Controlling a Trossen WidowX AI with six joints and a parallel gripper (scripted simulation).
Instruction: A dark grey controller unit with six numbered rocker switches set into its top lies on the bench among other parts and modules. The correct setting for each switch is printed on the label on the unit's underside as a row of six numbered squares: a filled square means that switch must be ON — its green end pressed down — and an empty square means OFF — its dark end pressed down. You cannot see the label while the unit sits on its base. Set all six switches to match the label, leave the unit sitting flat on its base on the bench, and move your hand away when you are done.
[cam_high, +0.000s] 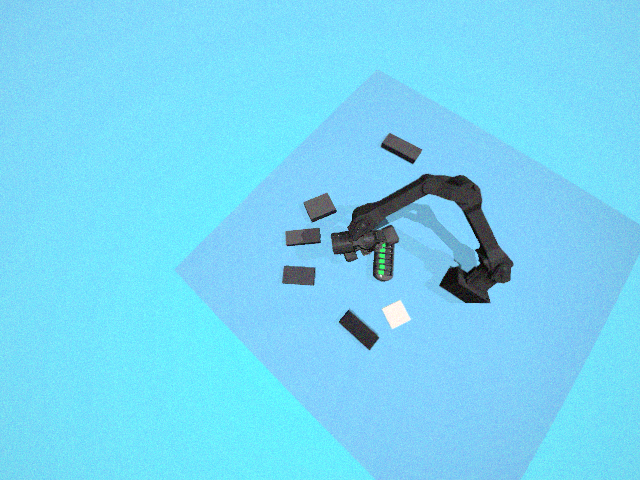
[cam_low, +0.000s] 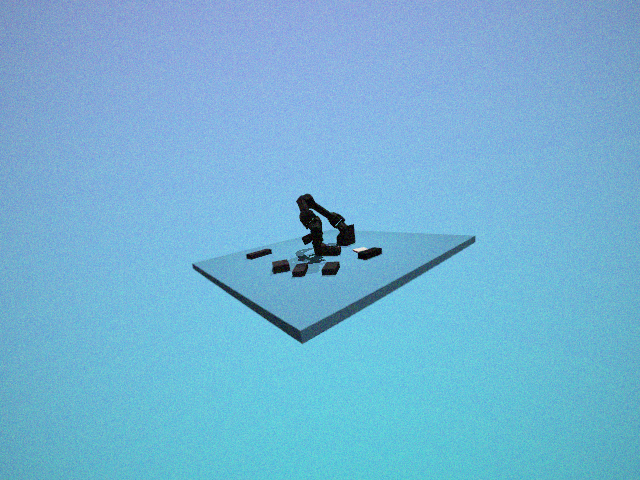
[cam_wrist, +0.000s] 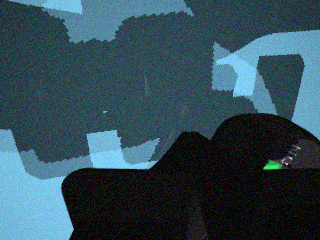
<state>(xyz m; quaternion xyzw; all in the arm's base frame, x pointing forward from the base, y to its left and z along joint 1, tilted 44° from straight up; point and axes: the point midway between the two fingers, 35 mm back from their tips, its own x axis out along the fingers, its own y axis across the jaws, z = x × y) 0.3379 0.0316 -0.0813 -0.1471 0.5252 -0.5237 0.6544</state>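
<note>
Now: the white block 200 mm behind my gripper tip, 150 mm to the left of it and 10 mm below it.
</note>
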